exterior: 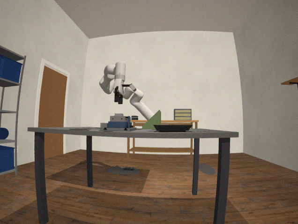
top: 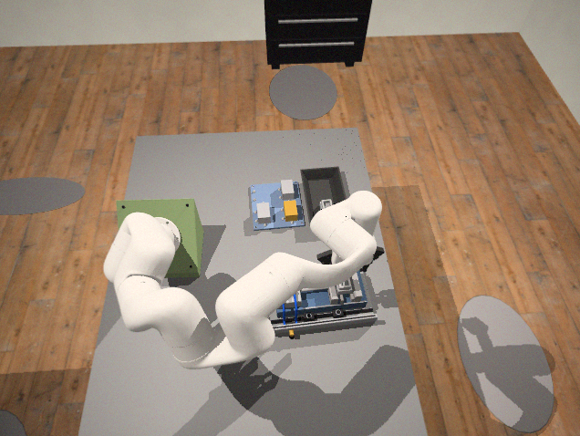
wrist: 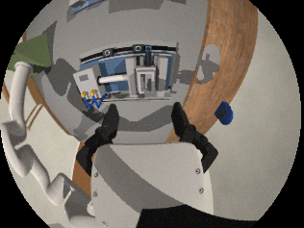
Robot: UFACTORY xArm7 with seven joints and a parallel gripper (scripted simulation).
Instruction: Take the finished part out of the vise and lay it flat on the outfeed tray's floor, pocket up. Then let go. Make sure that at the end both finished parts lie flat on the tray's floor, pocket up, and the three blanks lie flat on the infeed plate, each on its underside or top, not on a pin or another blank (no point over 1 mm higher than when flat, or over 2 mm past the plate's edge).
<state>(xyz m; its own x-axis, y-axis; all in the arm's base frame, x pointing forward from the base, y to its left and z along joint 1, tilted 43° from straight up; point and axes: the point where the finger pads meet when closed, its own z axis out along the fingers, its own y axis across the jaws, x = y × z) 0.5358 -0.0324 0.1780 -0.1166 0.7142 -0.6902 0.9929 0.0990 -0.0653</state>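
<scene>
The vise lies 60 mm behind my hand and 160 mm below it. The rest, counted from my hand: yellow block 140 mm behind, 300 mm to the left, 170 mm below; fixture plate 190 mm behind, 340 mm to the left, 190 mm below.
</scene>
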